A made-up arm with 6 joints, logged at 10 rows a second.
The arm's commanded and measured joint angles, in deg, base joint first. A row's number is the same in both.
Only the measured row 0 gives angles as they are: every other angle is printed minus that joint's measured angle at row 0.
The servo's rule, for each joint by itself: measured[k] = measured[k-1] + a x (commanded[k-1-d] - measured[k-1]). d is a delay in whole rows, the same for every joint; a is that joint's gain. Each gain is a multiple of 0.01, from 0.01 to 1. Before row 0 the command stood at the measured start. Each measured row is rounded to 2 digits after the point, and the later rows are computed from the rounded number. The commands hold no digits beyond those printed.
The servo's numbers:
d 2
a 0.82 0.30 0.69 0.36 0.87 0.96
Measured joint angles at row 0: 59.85 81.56 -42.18 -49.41 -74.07 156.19
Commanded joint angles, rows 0 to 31: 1.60 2.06 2.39 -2.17 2.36 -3.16; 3.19 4.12 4.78 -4.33 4.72 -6.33; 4.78 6.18 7.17 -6.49 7.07 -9.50; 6.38 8.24 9.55 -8.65 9.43 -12.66; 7.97 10.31 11.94 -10.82 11.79 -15.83; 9.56 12.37 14.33 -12.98 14.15 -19.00; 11.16 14.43 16.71 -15.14 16.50 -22.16; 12.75 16.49 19.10 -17.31 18.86 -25.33; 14.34 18.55 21.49 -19.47 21.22 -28.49; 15.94 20.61 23.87 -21.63 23.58 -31.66; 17.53 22.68 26.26 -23.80 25.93 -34.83; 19.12 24.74 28.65 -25.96 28.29 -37.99; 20.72 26.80 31.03 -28.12 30.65 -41.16; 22.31 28.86 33.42 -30.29 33.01 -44.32; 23.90 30.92 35.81 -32.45 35.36 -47.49; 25.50 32.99 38.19 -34.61 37.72 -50.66; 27.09 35.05 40.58 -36.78 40.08 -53.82; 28.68 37.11 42.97 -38.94 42.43 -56.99; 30.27 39.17 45.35 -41.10 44.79 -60.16; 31.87 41.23 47.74 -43.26 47.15 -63.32; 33.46 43.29 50.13 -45.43 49.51 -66.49; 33.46 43.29 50.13 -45.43 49.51 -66.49; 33.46 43.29 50.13 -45.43 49.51 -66.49; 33.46 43.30 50.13 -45.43 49.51 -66.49; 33.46 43.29 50.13 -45.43 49.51 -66.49; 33.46 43.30 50.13 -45.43 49.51 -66.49; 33.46 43.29 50.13 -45.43 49.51 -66.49; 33.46 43.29 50.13 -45.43 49.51 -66.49; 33.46 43.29 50.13 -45.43 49.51 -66.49; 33.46 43.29 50.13 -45.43 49.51 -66.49; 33.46 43.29 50.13 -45.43 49.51 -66.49; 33.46 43.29 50.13 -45.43 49.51 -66.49
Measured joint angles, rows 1 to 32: 0.00 0.00 0.00 0.00 0.00 0.00; 0.00 0.00 0.00 0.00 0.00 0.00; 1.31 0.62 1.65 -0.78 2.05 -3.03; 2.85 1.67 3.81 -2.06 4.37 -6.20; 4.43 3.02 6.13 -3.65 6.72 -9.37; 6.03 4.59 8.49 -5.45 9.08 -12.53; 7.62 6.31 10.87 -7.38 11.44 -15.70; 9.21 8.13 13.26 -9.40 13.80 -18.87; 10.81 10.02 15.64 -11.47 16.15 -22.03; 12.40 11.96 18.03 -13.57 18.51 -25.20; 13.99 13.94 20.42 -15.69 20.87 -28.36; 15.59 15.94 22.80 -17.83 23.23 -31.53; 17.18 17.96 25.19 -19.98 25.58 -34.70; 18.77 19.99 27.58 -22.13 27.94 -37.86; 20.37 22.03 29.96 -24.29 30.30 -41.03; 21.96 24.08 32.35 -26.45 32.66 -44.19; 23.55 26.13 34.74 -28.61 35.01 -47.36; 25.15 28.19 37.12 -30.77 37.37 -50.53; 26.74 30.25 39.51 -32.93 39.73 -53.69; 28.33 32.31 41.90 -35.09 42.08 -56.86; 29.92 34.37 44.28 -37.25 44.44 -60.03; 31.52 36.43 46.67 -39.41 46.80 -63.19; 33.11 38.49 49.06 -41.58 49.16 -66.36; 33.40 39.93 49.80 -42.97 49.46 -66.48; 33.45 40.94 50.03 -43.86 49.50 -66.49; 33.46 41.65 50.10 -44.43 49.51 -66.49; 33.46 42.14 50.12 -44.79 49.51 -66.49; 33.46 42.49 50.13 -45.02 49.51 -66.49; 33.46 42.73 50.13 -45.17 49.51 -66.49; 33.46 42.90 50.13 -45.26 49.51 -66.49; 33.46 43.02 50.13 -45.32 49.51 -66.49; 33.46 43.10 50.13 -45.36 49.51 -66.49
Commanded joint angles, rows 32 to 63: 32.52 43.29 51.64 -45.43 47.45 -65.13; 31.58 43.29 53.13 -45.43 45.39 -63.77; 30.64 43.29 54.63 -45.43 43.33 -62.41; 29.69 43.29 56.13 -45.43 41.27 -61.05; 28.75 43.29 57.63 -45.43 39.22 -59.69; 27.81 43.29 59.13 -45.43 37.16 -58.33; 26.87 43.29 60.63 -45.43 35.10 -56.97; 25.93 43.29 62.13 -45.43 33.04 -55.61; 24.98 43.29 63.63 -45.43 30.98 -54.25; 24.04 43.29 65.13 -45.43 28.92 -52.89; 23.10 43.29 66.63 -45.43 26.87 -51.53; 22.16 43.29 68.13 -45.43 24.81 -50.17; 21.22 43.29 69.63 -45.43 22.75 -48.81; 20.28 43.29 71.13 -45.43 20.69 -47.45; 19.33 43.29 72.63 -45.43 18.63 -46.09; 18.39 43.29 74.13 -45.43 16.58 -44.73; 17.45 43.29 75.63 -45.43 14.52 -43.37; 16.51 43.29 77.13 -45.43 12.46 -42.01; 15.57 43.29 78.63 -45.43 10.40 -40.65; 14.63 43.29 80.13 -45.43 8.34 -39.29; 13.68 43.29 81.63 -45.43 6.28 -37.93; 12.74 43.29 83.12 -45.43 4.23 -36.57; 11.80 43.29 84.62 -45.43 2.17 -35.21; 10.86 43.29 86.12 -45.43 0.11 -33.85; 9.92 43.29 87.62 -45.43 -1.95 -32.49; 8.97 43.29 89.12 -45.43 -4.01 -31.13; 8.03 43.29 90.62 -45.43 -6.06 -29.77; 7.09 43.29 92.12 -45.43 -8.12 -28.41; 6.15 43.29 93.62 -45.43 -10.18 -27.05; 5.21 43.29 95.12 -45.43 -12.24 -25.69; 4.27 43.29 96.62 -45.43 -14.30 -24.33; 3.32 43.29 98.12 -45.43 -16.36 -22.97
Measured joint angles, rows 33 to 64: 33.46 43.16 50.13 -45.39 49.51 -66.49; 33.46 43.20 50.13 -45.40 49.51 -66.49; 32.69 43.23 51.17 -45.41 47.72 -65.18; 31.78 43.25 52.52 -45.42 45.69 -63.83; 30.85 43.26 53.98 -45.42 43.64 -62.47; 29.90 43.27 55.46 -45.42 41.58 -61.11; 28.96 43.28 56.96 -45.42 39.53 -59.75; 28.02 43.28 58.46 -45.42 37.47 -58.39; 27.08 43.28 59.96 -45.42 35.41 -57.03; 26.14 43.28 61.46 -45.42 33.35 -55.67; 25.19 43.28 62.96 -45.42 31.29 -54.31; 24.25 43.28 64.46 -45.42 29.23 -52.95; 23.31 43.28 65.96 -45.42 27.18 -51.59; 22.37 43.28 67.46 -45.42 25.12 -50.23; 21.43 43.28 68.96 -45.42 23.06 -48.87; 20.49 43.28 70.46 -45.42 21.00 -47.51; 19.54 43.28 71.96 -45.42 18.94 -46.15; 18.60 43.28 73.46 -45.42 16.89 -44.79; 17.66 43.28 74.96 -45.42 14.83 -43.43; 16.72 43.28 76.46 -45.42 12.77 -42.07; 15.78 43.28 77.96 -45.42 10.71 -40.71; 14.84 43.28 79.46 -45.42 8.65 -39.35; 13.89 43.28 80.96 -45.42 6.59 -37.99; 12.95 43.28 82.45 -45.42 4.54 -36.63; 12.01 43.28 83.95 -45.42 2.48 -35.27; 11.07 43.28 85.45 -45.42 0.42 -33.91; 10.13 43.28 86.95 -45.42 -1.64 -32.55; 9.18 43.28 88.45 -45.42 -3.70 -31.19; 8.24 43.28 89.95 -45.42 -5.75 -29.83; 7.30 43.28 91.45 -45.42 -7.81 -28.47; 6.36 43.28 92.95 -45.42 -9.87 -27.11; 5.42 43.28 94.45 -45.42 -11.93 -25.75
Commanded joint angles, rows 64 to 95: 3.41 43.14 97.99 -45.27 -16.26 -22.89; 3.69 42.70 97.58 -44.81 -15.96 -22.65; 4.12 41.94 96.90 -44.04 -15.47 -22.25; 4.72 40.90 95.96 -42.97 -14.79 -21.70; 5.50 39.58 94.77 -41.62 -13.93 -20.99; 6.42 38.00 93.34 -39.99 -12.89 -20.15; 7.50 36.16 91.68 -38.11 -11.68 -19.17; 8.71 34.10 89.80 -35.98 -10.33 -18.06; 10.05 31.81 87.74 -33.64 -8.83 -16.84; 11.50 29.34 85.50 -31.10 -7.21 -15.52; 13.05 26.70 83.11 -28.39 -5.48 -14.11; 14.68 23.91 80.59 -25.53 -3.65 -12.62; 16.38 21.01 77.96 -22.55 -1.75 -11.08; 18.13 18.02 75.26 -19.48 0.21 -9.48; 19.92 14.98 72.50 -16.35 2.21 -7.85; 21.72 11.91 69.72 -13.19 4.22 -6.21; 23.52 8.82 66.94 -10.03 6.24 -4.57; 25.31 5.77 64.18 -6.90 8.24 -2.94; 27.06 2.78 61.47 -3.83 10.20 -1.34; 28.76 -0.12 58.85 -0.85 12.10 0.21; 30.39 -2.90 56.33 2.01 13.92 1.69; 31.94 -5.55 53.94 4.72 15.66 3.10; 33.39 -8.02 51.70 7.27 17.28 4.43; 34.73 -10.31 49.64 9.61 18.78 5.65; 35.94 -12.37 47.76 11.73 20.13 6.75; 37.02 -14.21 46.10 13.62 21.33 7.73; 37.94 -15.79 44.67 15.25 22.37 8.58; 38.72 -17.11 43.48 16.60 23.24 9.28; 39.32 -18.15 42.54 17.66 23.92 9.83; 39.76 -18.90 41.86 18.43 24.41 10.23; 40.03 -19.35 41.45 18.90 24.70 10.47; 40.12 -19.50 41.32 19.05 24.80 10.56
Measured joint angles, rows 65 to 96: 4.48 43.28 95.95 -45.42 -13.99 -24.39; 3.53 43.28 97.45 -45.42 -16.05 -23.03; 3.43 43.24 97.82 -45.37 -16.23 -22.90; 3.64 43.08 97.65 -45.17 -16.00 -22.66; 4.03 42.74 97.13 -44.76 -15.54 -22.27; 4.60 42.19 96.32 -44.12 -14.89 -21.72; 5.34 41.41 95.25 -43.22 -14.05 -21.02; 6.23 40.39 93.93 -42.06 -13.04 -20.18; 7.27 39.12 92.38 -40.64 -11.86 -19.21; 8.45 37.61 90.60 -38.96 -10.53 -18.11; 9.76 35.87 88.63 -37.04 -9.05 -16.89; 11.19 33.91 86.47 -34.90 -7.45 -15.57; 12.72 31.75 84.15 -32.56 -5.74 -14.17; 14.33 29.40 81.69 -30.03 -3.92 -12.68; 16.01 26.88 79.12 -27.34 -2.03 -11.14; 17.75 24.22 76.46 -24.51 -0.08 -9.55; 19.53 21.45 73.73 -21.57 1.91 -7.92; 21.33 18.59 70.96 -18.55 3.92 -6.28; 23.13 15.66 68.19 -15.48 5.94 -4.64; 24.92 12.69 65.42 -12.39 7.94 -3.01; 26.67 9.72 62.69 -9.31 9.91 -1.41; 28.38 6.77 60.04 -6.26 11.82 0.15; 30.03 3.87 57.48 -3.28 13.65 1.63; 31.60 1.04 55.04 -0.40 15.40 3.04; 33.07 -1.68 52.74 2.36 17.04 4.37; 34.43 -4.27 50.60 4.97 18.55 5.60; 35.67 -6.70 48.64 7.40 19.92 6.70; 36.78 -8.95 46.89 9.64 21.15 7.69; 37.73 -11.00 45.36 11.66 22.21 8.54; 38.54 -12.83 44.06 13.44 23.11 9.25; 39.18 -14.43 43.01 14.96 23.81 9.81; 39.66 -15.77 42.22 16.21 24.33 10.21
